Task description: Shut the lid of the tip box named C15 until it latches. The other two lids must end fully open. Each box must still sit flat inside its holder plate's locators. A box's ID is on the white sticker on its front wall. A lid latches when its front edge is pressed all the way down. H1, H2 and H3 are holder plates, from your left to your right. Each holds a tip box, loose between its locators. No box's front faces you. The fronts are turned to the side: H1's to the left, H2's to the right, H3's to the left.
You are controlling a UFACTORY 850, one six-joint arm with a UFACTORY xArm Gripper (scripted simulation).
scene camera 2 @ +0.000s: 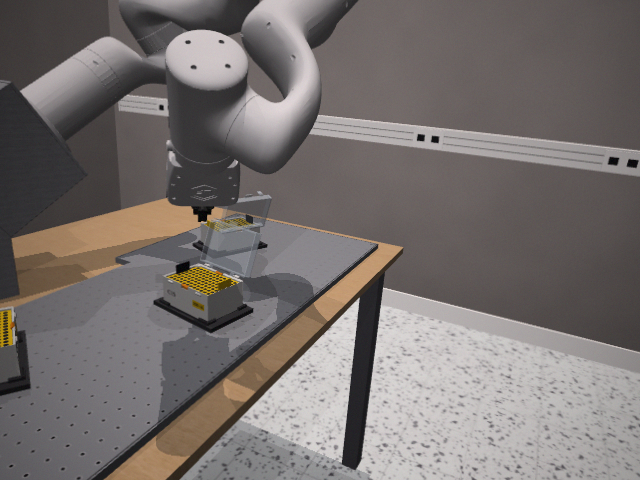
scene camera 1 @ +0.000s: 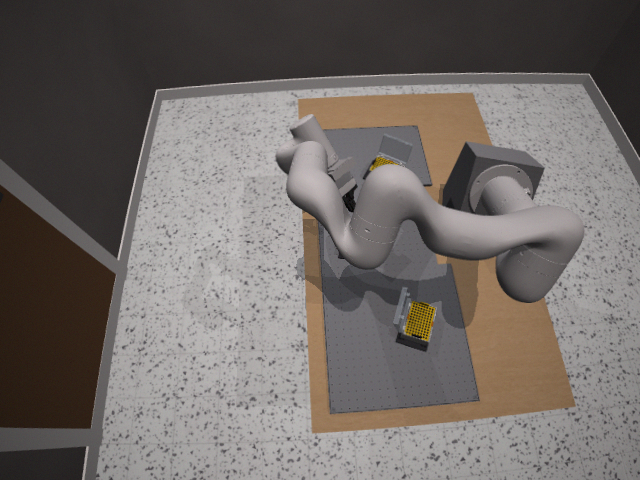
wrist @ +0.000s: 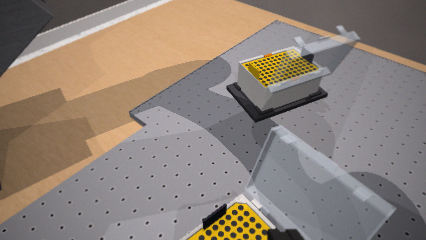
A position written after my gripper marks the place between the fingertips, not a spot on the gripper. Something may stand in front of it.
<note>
I see my gripper point(scene camera 2: 202, 214), a tip box point(scene camera 2: 216, 305), a tip box point(scene camera 1: 395, 150) and a black holder plate point(scene camera 2: 237, 314).
</note>
